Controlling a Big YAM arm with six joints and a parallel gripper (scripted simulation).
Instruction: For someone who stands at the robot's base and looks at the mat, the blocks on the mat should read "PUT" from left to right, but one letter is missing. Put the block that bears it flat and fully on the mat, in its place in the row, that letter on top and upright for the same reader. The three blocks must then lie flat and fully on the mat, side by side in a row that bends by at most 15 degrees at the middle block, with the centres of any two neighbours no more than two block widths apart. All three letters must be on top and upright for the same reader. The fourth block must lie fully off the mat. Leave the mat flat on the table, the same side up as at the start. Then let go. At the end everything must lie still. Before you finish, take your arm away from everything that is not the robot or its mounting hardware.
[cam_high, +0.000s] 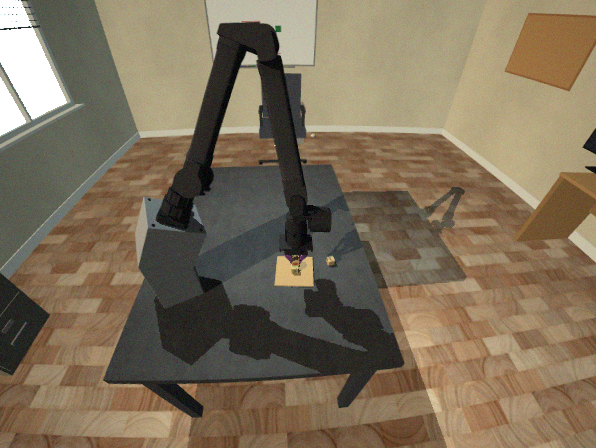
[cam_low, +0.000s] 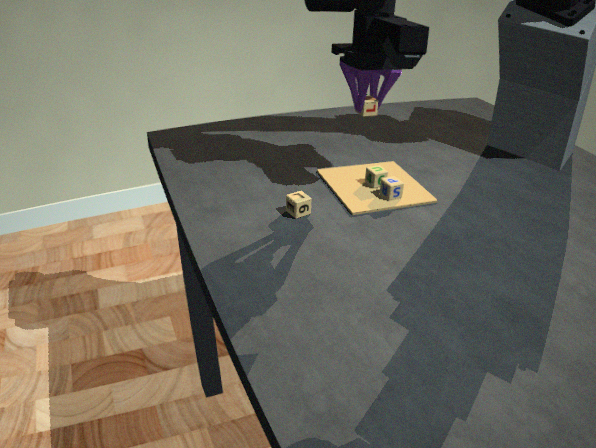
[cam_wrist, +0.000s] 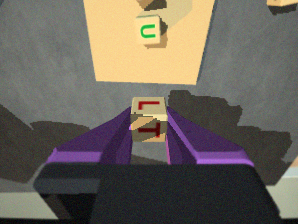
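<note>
Right now the mat is 110 mm below my hand and 50 mm to the left of it. The rest, counted from my hand: T block (right at my hand).
</note>
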